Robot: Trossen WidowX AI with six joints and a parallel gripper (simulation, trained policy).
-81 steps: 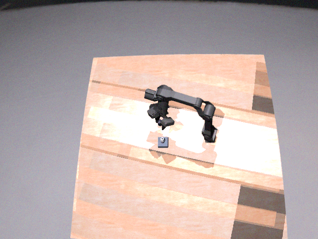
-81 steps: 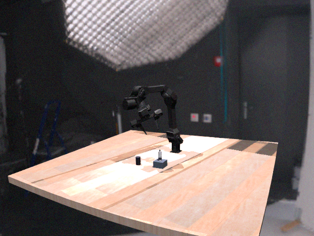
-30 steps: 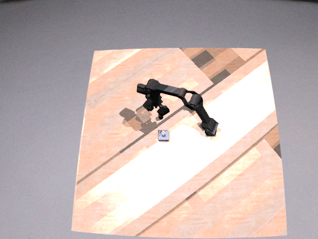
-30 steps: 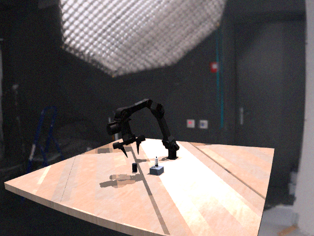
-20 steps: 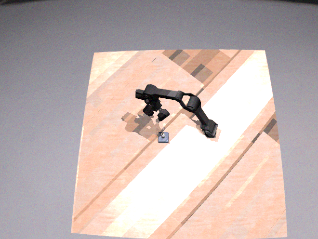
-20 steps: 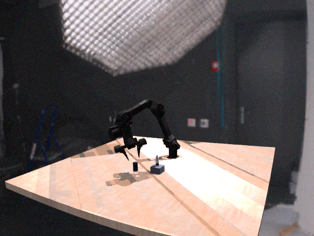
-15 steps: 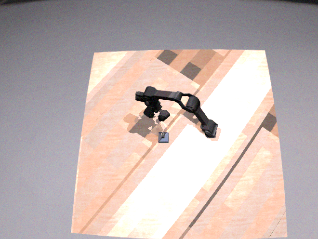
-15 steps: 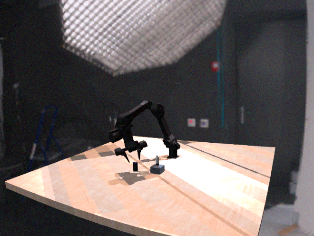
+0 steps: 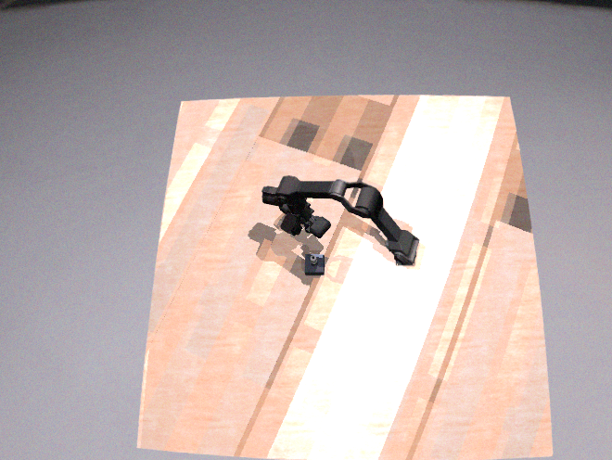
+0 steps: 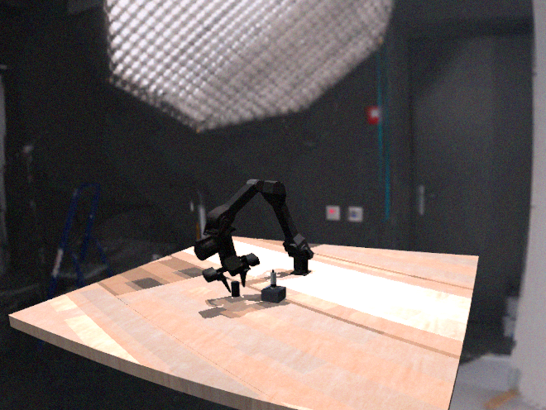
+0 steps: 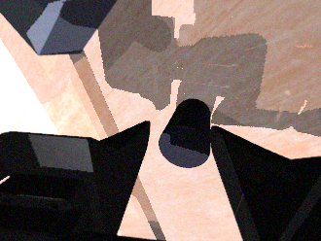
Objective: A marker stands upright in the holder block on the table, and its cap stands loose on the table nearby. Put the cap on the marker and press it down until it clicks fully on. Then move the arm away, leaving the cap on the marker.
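The blue-grey holder block is 130 mm to the left of my gripper tip and 10 mm behind it. Also, from my gripper tip: dark cap: 10 mm ahead, 10 mm above.
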